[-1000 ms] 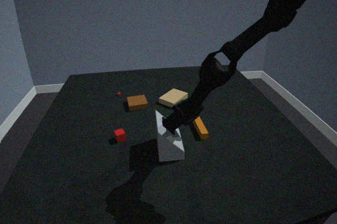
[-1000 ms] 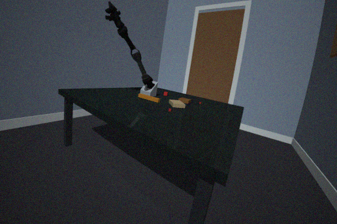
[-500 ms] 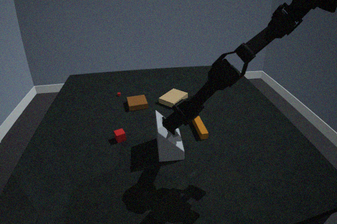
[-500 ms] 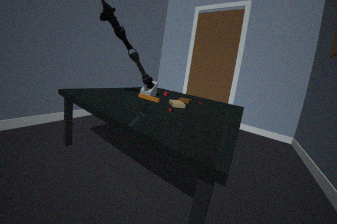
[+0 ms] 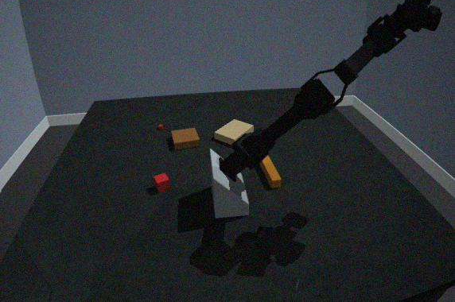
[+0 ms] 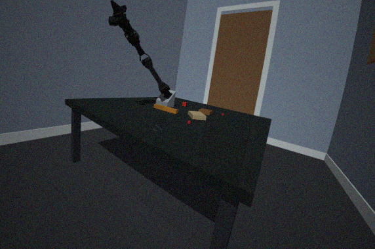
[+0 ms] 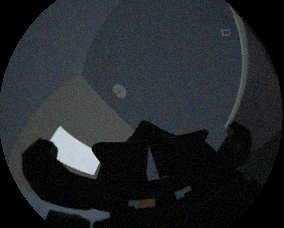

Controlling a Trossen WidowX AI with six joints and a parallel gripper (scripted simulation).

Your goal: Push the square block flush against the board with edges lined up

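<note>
My gripper tip is 75 cm to the right of the brown block, 62 cm above it and 27 cm short of it. Also, from my gripper tip: red cube (80 cm to the left, 62 cm below, 1 cm behind); then orange board (62 cm below, 45 cm to the left, 8 cm ahead); then tan flat block (62 cm below, 55 cm to the left, 31 cm ahead).
</note>
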